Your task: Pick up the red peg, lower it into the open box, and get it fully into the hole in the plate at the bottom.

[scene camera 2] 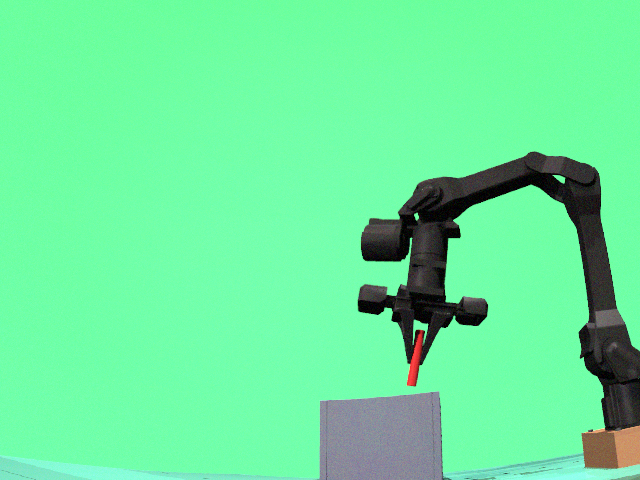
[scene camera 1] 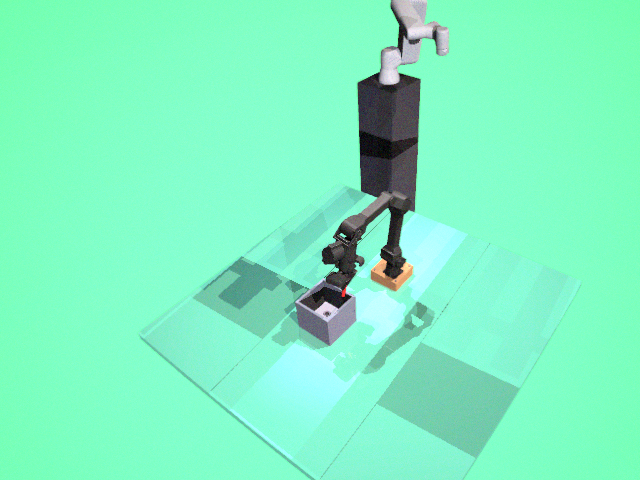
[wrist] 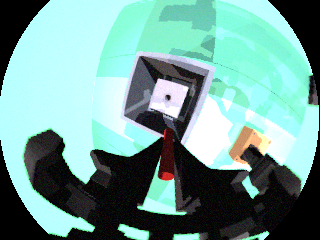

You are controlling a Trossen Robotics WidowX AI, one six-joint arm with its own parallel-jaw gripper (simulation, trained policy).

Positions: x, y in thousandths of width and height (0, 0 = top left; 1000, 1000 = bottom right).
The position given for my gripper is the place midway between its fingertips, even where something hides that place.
Observation:
I see my gripper (scene camera 2: 648, 759) and a grey box (scene camera 2: 629, 895).
The grey box shows as well in scene camera 1 (scene camera 1: 513, 689) and in the wrist view (wrist: 461, 281). My gripper shows as well in scene camera 1 (scene camera 1: 537, 601) and in the wrist view (wrist: 527, 590).

